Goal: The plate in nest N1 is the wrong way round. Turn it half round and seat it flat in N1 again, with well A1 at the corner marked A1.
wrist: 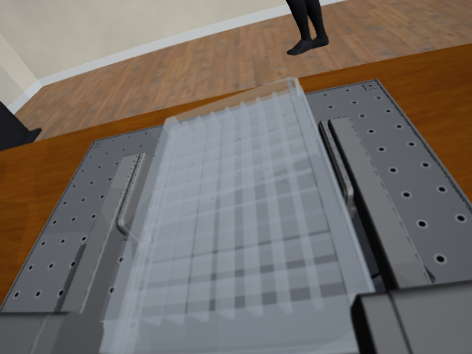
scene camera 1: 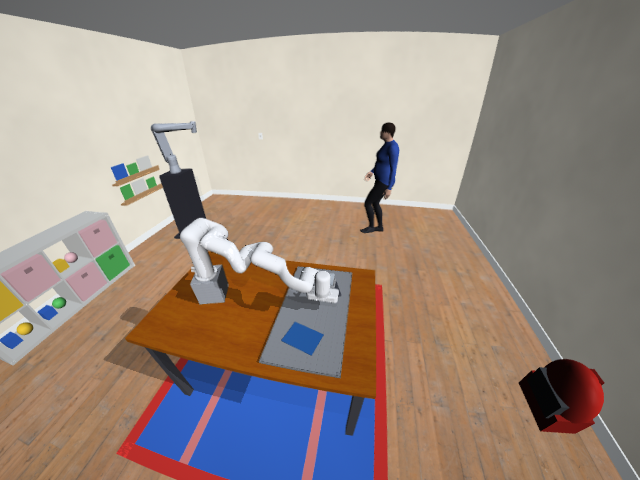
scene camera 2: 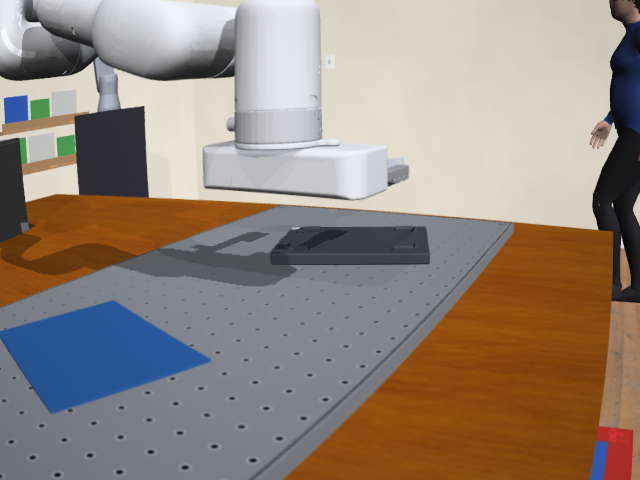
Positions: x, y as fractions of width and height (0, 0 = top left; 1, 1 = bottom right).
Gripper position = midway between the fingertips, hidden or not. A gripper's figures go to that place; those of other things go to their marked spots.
Scene:
My gripper (wrist: 0.49, 0.42): 0.13 m from the lens. A clear well plate (wrist: 0.51, 0.66): 0.09 m from the lens.

